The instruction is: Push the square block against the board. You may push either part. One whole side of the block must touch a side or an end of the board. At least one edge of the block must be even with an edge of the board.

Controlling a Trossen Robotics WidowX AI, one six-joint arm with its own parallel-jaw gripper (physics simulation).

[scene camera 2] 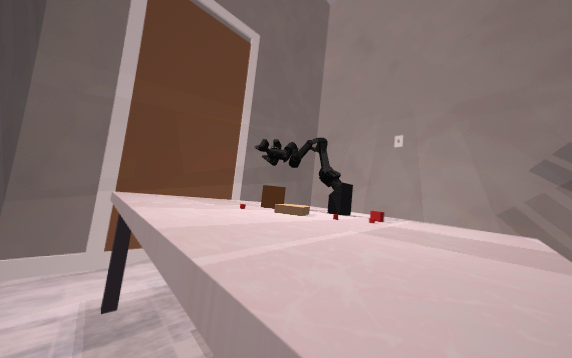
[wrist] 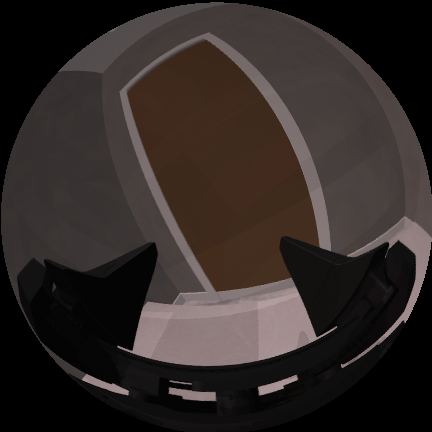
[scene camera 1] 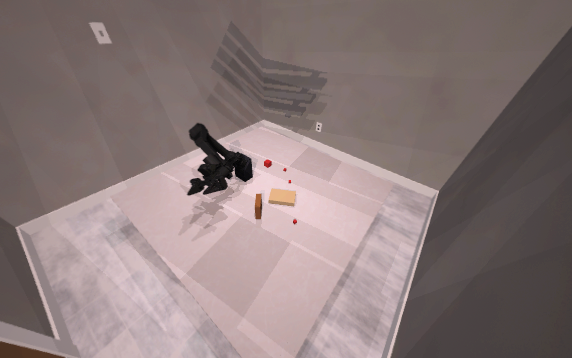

Labels:
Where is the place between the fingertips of the gripper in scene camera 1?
195, 194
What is the gripper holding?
Nothing.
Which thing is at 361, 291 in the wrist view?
The gripper.

